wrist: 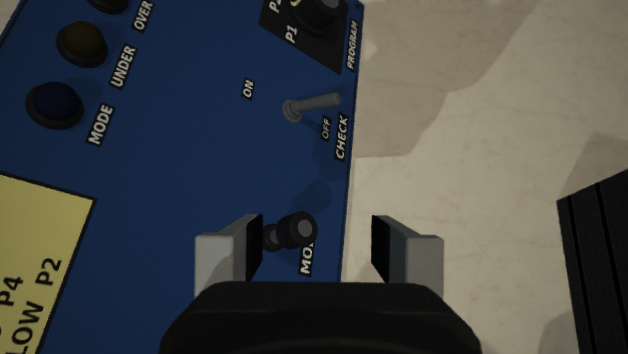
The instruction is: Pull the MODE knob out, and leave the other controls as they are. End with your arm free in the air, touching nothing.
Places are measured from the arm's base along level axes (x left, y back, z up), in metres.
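Pixels of known places: gripper, fingertip midpoint: (316, 238).
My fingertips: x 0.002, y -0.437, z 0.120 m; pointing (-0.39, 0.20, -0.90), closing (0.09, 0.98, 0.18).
Note:
For each thing: its top centre in the pictures, then the offset to it from my fingertips. "spot": a spot on its surface instead. Level surfaces: height alone.
- MODE knob, top centre: (300, 225) dy +0.009, dx -0.032, dz -0.089 m
- CHECK toggle switch, top centre: (319, 91) dy +0.034, dx -0.149, dz -0.098 m
- black PROGRAM dial, surface spot: (318, 15) spot: dy +0.045, dx -0.247, dz -0.112 m
- dark blue MODE lamp, surface spot: (55, 105) spot: dy -0.137, dx -0.095, dz -0.046 m
- yellow note, surface spot: (40, 215) spot: dy -0.144, dx -0.036, dz -0.068 m
- pale table, surface height: dz -0.228 m
The MODE knob (297, 230) is a black round knob with a grey end face on a short stem, low on the blue panel (200, 165) near its right edge. Its label is partly hidden behind it. My gripper (316, 238) is open, with nothing between its fingers. In the wrist view the knob shows between the fingertips, close beside the left finger. Whether that finger touches the knob or stands above it cannot be told.
The CHECK toggle switch (315, 103) and the black PROGRAM dial (318, 15) stand farther up the panel. A dark blue MODE lamp (55, 105), an UNDER lamp (82, 43) and a yellow note (40, 215) are at the left. A black ribbed object (600, 260) is at the right on the pale table (475, 175).

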